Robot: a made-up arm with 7 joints. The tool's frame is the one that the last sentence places.
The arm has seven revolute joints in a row. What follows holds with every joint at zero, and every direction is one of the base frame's. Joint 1 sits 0.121 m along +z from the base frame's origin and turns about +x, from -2.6 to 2.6 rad. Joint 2 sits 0.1 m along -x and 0.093 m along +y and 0.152 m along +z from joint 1 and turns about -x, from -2.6 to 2.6 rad. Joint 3 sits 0.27 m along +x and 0.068 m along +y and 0.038 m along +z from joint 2 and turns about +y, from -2.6 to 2.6 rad. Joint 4 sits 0.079 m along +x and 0.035 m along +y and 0.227 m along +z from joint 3 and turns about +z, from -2.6 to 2.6 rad. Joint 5 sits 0.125 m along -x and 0.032 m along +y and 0.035 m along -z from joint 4 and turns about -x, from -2.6 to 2.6 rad. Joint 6 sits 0.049 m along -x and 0.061 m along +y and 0.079 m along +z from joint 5 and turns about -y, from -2.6 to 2.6 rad. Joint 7 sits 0.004 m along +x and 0.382 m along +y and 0.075 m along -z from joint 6 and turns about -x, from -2.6 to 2.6 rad. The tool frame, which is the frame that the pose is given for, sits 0.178 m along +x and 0.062 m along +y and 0.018 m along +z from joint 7; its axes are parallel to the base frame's.
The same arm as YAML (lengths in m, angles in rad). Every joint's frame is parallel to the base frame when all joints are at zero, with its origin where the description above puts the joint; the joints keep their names.
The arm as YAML. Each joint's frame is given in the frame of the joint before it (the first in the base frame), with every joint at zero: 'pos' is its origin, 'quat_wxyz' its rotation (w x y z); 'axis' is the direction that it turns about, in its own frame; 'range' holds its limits. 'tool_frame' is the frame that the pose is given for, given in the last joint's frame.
length_unit: m
angle_unit: rad
joints:
  - joint: joint 1
    pos: [0.0, 0.0, 0.121]
    quat_wxyz: [1.0, 0.0, 0.0, 0.0]
    axis: [1.0, 0.0, 0.0]
    range: [-2.6, 2.6]
  - joint: joint 2
    pos: [-0.1, 0.093, 0.152]
    quat_wxyz: [1.0, 0.0, 0.0, 0.0]
    axis: [-1.0, 0.0, 0.0]
    range: [-2.6, 2.6]
  - joint: joint 3
    pos: [0.27, 0.068, 0.038]
    quat_wxyz: [1.0, 0.0, 0.0, 0.0]
    axis: [0.0, 1.0, 0.0]
    range: [-2.6, 2.6]
  - joint: joint 4
    pos: [0.079, 0.035, 0.227]
    quat_wxyz: [1.0, 0.0, 0.0, 0.0]
    axis: [0.0, 0.0, 1.0]
    range: [-2.6, 2.6]
  - joint: joint 5
    pos: [-0.125, 0.032, -0.035]
    quat_wxyz: [1.0, 0.0, 0.0, 0.0]
    axis: [-1.0, 0.0, 0.0]
    range: [-2.6, 2.6]
  - joint: joint 6
    pos: [-0.049, 0.061, 0.079]
    quat_wxyz: [1.0, 0.0, 0.0, 0.0]
    axis: [0.0, -1.0, 0.0]
    range: [-2.6, 2.6]
  - joint: joint 7
    pos: [0.004, 0.382, -0.075]
    quat_wxyz: [1.0, 0.0, 0.0, 0.0]
    axis: [-1.0, 0.0, 0.0]
    range: [-2.6, 2.6]
tool_frame:
  pos: [0.178, 0.062, 0.018]
  quat_wxyz: [1.0, 0.0, 0.0, 0.0]

